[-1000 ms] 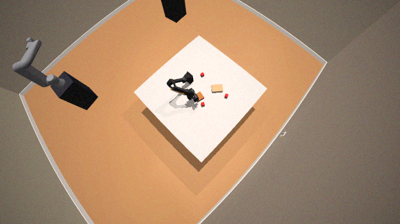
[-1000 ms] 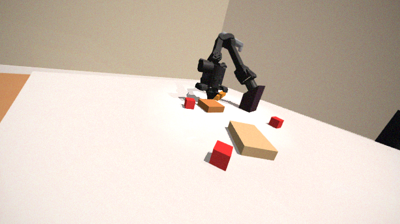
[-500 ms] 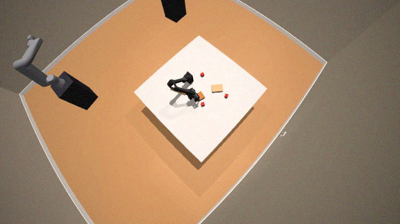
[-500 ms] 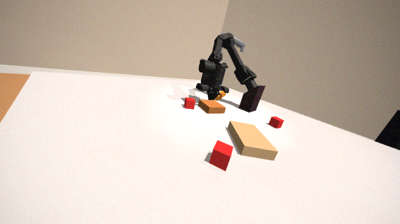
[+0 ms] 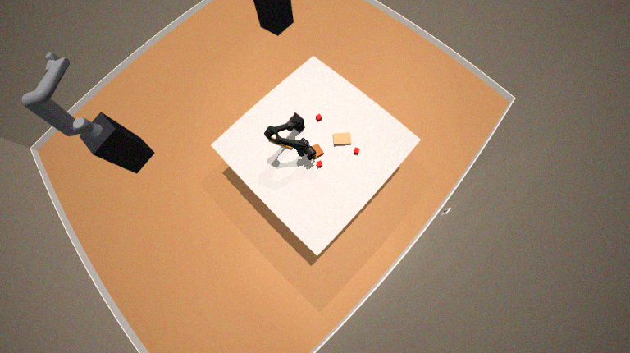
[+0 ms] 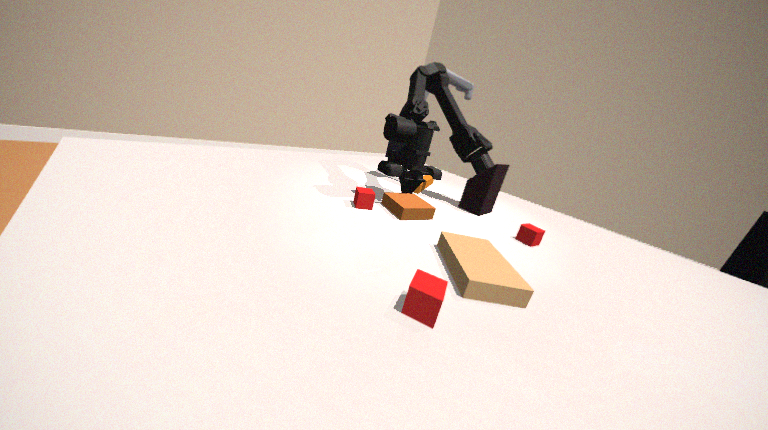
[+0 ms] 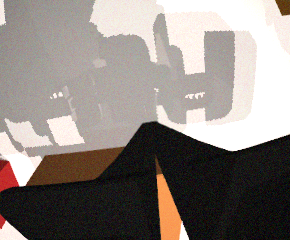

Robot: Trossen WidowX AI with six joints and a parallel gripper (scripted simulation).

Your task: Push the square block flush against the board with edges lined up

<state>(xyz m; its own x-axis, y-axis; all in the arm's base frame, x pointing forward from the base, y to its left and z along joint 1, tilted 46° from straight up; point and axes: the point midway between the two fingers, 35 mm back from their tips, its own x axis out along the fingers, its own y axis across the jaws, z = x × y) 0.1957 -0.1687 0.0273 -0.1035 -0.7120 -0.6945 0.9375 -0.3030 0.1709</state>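
My gripper tip is now 5 cm to the right of the orange square block, 5 cm short of it and 1 cm below it. The rest, counted from my gripper tip: tan board 27 cm to the left, 16 cm ahead, 1 cm above; orange strip 23 cm behind, 7 cm to the right, 1 cm above.
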